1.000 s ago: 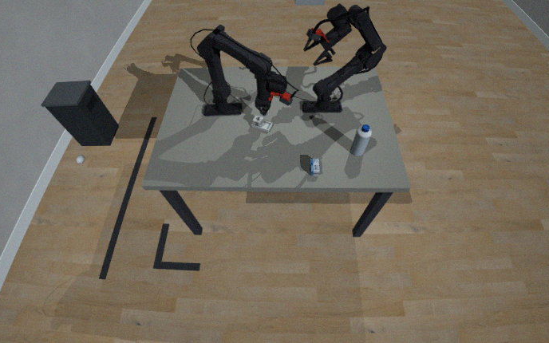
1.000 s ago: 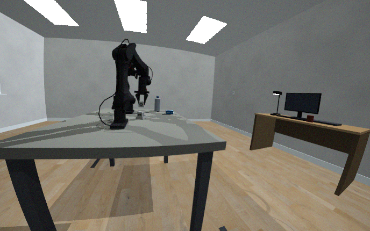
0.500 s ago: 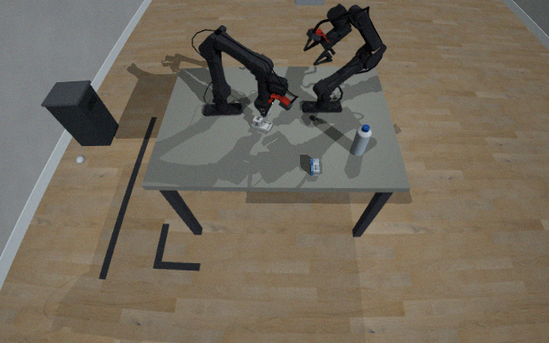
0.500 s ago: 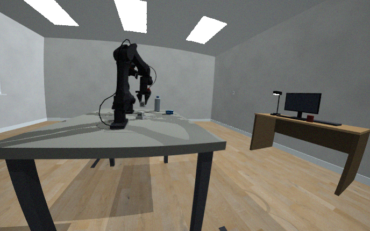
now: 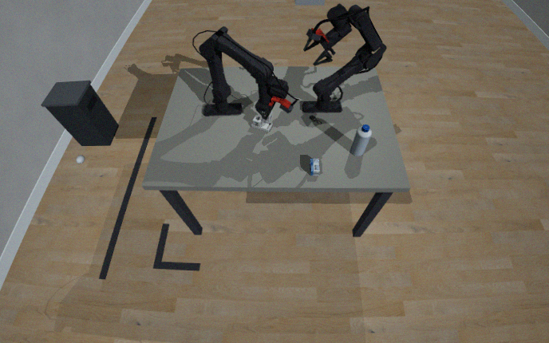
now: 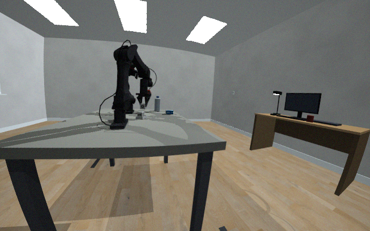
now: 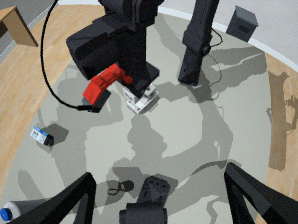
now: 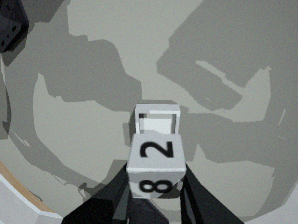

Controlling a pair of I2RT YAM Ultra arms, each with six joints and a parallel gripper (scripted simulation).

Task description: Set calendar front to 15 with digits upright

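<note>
My right gripper is now 80 mm above the white calendar tray, 30 mm to the left of it and 10 mm past it. Also, from my right hand: white digit cube (10 mm below).
</note>
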